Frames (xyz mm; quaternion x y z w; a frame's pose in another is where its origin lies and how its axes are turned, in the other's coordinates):
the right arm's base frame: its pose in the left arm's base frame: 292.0 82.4 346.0 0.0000 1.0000 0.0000 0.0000
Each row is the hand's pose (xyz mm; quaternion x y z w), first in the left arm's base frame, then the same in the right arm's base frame.
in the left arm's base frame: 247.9 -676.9 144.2 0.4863 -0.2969 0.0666 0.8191
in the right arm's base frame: 44.1 -759.3 201.8 0.0666 0.8191 -0.4863 0.2969
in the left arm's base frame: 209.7 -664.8 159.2 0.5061 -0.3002 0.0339 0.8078
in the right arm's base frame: 82.3 -747.2 186.8 0.0339 0.8078 -0.5061 0.3002
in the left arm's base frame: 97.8 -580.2 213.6 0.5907 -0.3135 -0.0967 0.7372
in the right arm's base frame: 194.2 -662.6 132.4 -0.0967 0.7372 -0.5907 0.3135
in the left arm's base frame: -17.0 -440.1 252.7 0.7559 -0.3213 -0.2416 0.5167
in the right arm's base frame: 309.0 -522.5 93.3 -0.2416 0.5167 -0.7559 0.3213
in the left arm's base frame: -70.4 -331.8 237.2 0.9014 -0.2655 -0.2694 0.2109
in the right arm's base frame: 362.4 -414.2 108.8 -0.2694 0.2109 -0.9014 0.2655
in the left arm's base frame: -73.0 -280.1 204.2 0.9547 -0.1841 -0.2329 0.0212
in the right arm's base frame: 365.0 -362.5 141.8 -0.2329 0.0212 -0.9547 0.1841
